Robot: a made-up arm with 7 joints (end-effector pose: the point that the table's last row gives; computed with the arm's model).
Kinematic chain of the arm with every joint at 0, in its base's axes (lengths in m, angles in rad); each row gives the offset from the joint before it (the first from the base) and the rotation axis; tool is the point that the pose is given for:
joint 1: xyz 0 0 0.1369 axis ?
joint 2: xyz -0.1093 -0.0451 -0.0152 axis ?
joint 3: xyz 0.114 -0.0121 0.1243 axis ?
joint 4: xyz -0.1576 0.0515 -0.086 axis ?
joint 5: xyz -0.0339 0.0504 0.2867 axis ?
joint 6: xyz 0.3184 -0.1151 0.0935 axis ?
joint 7: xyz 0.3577 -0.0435 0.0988 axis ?
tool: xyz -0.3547 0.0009 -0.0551
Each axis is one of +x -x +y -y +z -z.
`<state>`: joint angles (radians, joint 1 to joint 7).
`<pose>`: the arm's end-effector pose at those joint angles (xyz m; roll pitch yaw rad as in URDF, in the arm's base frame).
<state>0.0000 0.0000 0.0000 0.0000 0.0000 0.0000 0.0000</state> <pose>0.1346 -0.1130 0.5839 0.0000 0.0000 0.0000</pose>
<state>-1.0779 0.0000 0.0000 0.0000 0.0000 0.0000 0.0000</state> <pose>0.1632 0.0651 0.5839 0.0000 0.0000 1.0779</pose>
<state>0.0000 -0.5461 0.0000 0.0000 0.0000 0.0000 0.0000</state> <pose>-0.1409 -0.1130 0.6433 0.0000 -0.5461 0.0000</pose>
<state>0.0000 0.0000 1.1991 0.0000 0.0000 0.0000 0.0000</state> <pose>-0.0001 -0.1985 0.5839 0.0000 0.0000 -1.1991</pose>
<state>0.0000 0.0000 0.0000 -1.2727 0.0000 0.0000 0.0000</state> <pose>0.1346 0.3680 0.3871 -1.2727 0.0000 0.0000</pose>
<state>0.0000 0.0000 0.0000 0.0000 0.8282 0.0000 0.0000</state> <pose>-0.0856 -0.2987 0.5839 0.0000 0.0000 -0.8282</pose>
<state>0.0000 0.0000 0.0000 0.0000 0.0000 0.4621 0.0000</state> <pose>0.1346 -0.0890 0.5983 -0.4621 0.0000 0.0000</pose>
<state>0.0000 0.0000 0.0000 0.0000 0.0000 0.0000 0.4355</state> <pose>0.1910 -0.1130 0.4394 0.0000 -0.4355 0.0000</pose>
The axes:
joint 1: -z
joint 2: +y
joint 3: -z
joint 4: +x
joint 5: -z
joint 6: -x
joint 7: -y

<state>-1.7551 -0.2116 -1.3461 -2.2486 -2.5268 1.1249 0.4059</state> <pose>0.4018 0.0434 -0.4173 1.2925 0.3337 0.0459</pose>
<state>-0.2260 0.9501 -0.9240 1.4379 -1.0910 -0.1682 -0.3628</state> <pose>0.5438 -0.1132 -0.1165 2.2469 -0.6188 1.0179</pose>
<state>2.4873 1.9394 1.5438 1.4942 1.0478 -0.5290 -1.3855</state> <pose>0.3918 0.0998 0.8897 0.4495 0.9555 1.6970</pose>
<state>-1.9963 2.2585 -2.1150 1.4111 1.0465 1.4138 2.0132</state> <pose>0.2761 -1.0080 0.1906 2.2197 0.3146 2.5287</pose>
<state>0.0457 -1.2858 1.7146 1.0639 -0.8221 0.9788 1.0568</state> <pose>-0.4968 -0.4466 0.1941 1.9146 -0.2962 2.8913</pose>
